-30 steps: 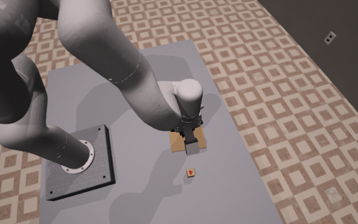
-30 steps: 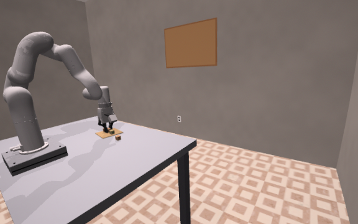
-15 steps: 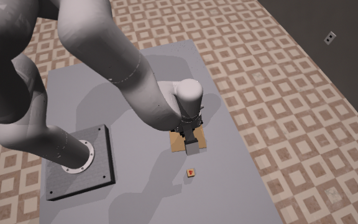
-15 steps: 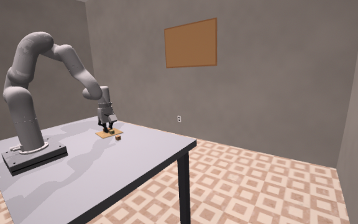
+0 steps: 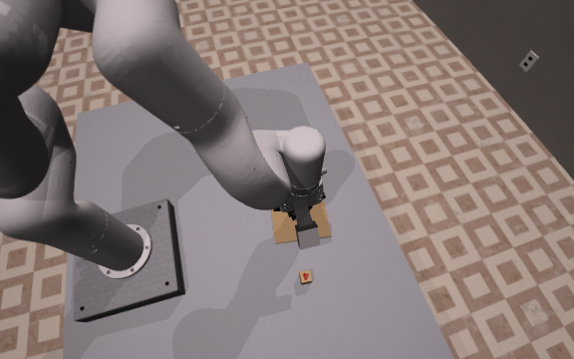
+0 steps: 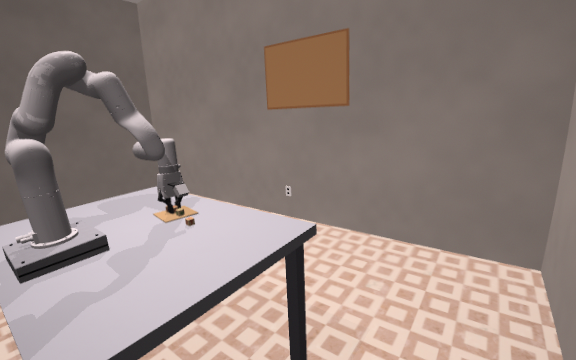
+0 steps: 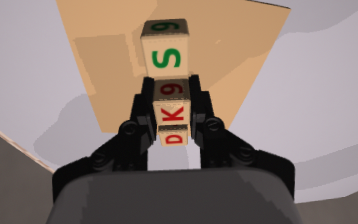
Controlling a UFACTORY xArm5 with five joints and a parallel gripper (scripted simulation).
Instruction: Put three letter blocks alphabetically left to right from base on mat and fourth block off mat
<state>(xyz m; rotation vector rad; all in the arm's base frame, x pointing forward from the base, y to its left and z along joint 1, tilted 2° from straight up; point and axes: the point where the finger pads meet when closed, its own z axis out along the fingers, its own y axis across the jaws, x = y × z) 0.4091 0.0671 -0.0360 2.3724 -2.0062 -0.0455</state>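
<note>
The tan mat lies 30 mm below my hand. Also, from my hand: wooden letter block (10 mm behind, 40 mm to the left, 10 mm below).
</note>
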